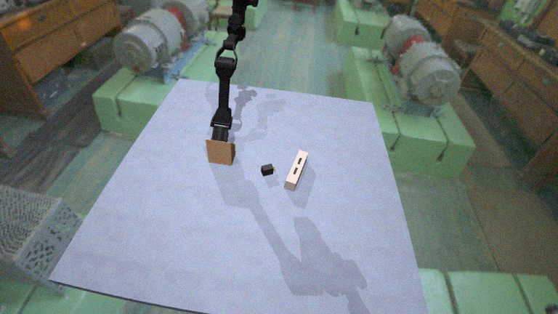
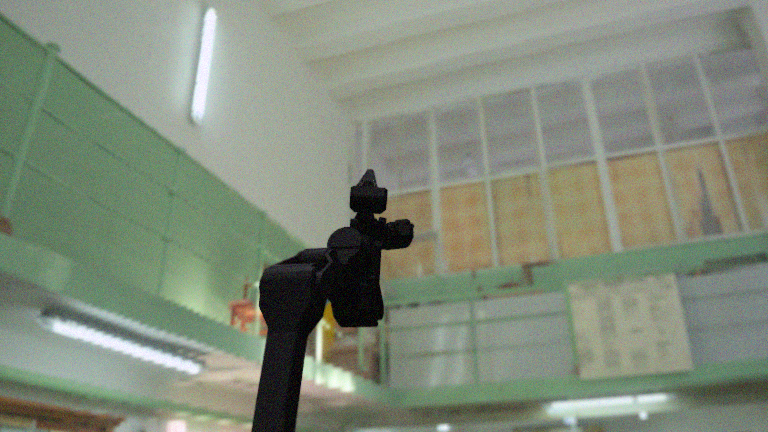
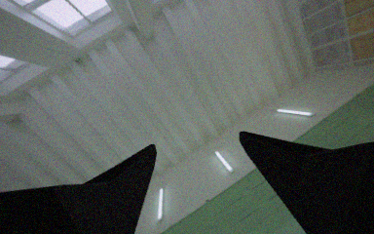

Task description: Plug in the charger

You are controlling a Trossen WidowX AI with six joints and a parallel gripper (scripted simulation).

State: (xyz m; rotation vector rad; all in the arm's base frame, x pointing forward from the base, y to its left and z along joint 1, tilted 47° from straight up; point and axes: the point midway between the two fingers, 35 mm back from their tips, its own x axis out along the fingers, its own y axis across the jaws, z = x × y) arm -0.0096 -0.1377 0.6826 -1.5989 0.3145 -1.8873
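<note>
My gripper tip is 21 cm short of the black two-prong charger, 46 cm to the left of it and 69 cm above it.
</note>
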